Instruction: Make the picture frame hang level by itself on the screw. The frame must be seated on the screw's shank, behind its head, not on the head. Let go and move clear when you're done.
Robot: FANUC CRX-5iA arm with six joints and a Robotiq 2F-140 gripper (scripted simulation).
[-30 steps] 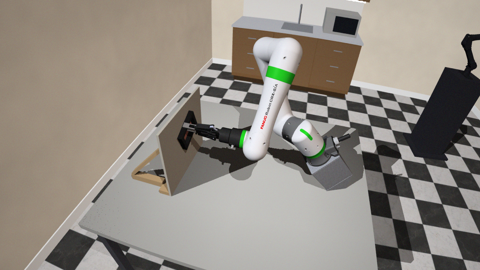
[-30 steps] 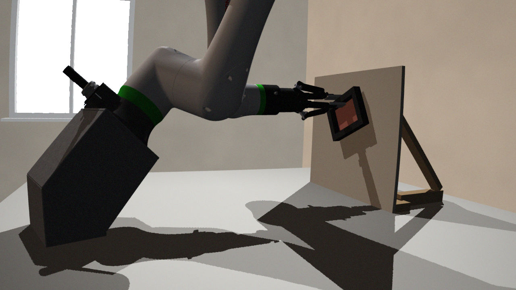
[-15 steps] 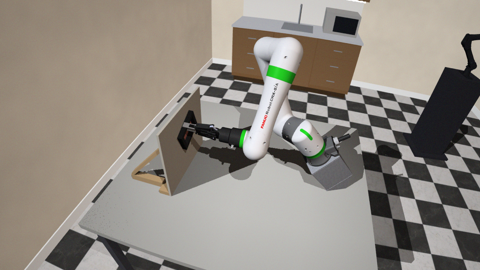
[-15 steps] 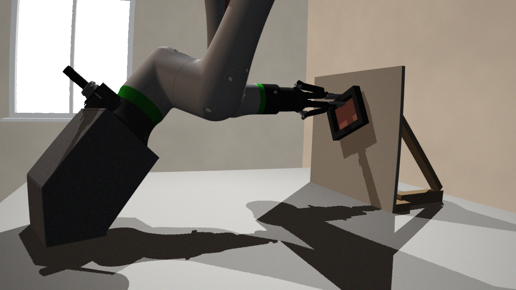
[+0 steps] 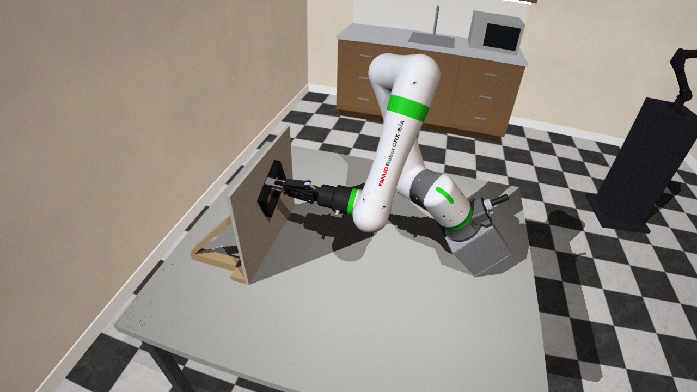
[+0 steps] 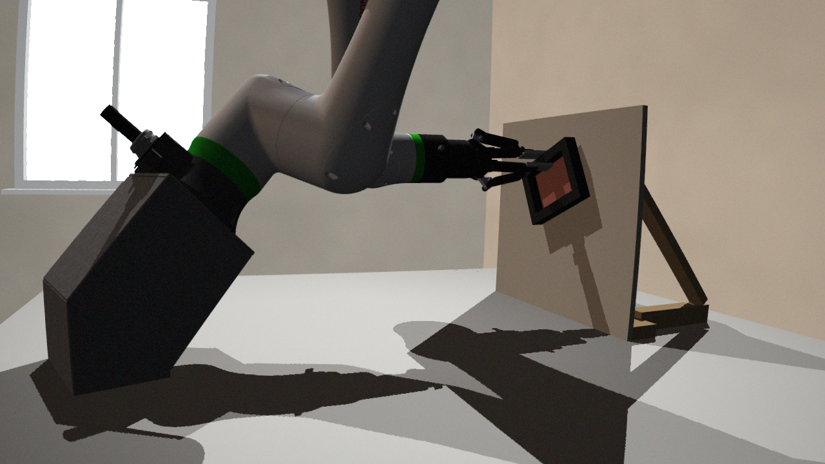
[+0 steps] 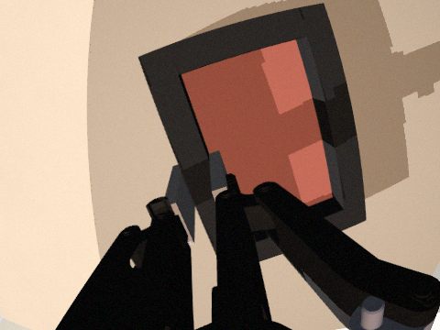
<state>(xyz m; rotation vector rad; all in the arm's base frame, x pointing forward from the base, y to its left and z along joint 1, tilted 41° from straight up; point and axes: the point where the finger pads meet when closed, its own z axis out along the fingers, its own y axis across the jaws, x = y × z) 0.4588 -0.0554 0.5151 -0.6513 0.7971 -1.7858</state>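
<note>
Now: hand 30 mm short of the black picture frame, 30 mm to the left of it and 40 mm above it. From my hand the other things lie so: tan board 50 mm ahead, 30 mm to the right, 110 mm below.
</note>
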